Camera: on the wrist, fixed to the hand. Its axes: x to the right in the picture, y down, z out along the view.
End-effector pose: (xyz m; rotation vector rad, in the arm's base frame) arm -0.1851 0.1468 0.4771 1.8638 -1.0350 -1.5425
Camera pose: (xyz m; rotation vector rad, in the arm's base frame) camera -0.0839 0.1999 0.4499 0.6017 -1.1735 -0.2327
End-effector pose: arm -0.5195 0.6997 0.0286 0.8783 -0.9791 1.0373
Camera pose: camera -0.4316 0.7538 -0.0275 -0.7599 -1.2669 2.0324
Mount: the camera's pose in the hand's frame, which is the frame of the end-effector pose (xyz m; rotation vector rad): -0.0202 -0.0759 -0.0873 -0.4521 0.5560 1.5499
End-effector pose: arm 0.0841 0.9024 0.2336 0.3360 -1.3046 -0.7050
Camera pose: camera 0.1440 0.8448 0.1506 -0.7751 -0.5251 0.4291
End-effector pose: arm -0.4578 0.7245 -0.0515 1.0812 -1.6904 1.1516
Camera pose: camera -0.3673 0.7953 -0.0273 -1.0293 -2.0229 1.5251
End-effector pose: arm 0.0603 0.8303 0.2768 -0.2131 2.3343 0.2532
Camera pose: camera 0.0321 0.7371 0.3424 -1.4259 -2.2195 -1.4809
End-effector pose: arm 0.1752 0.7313 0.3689 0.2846 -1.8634 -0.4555
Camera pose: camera 0.2622 0.6568 0.3429 -1.1657 -0.9407 0.2898
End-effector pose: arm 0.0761 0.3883 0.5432 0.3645 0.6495 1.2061
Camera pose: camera 0.0724 0.3376 0.4374 0.0795 0.4704 2.9426
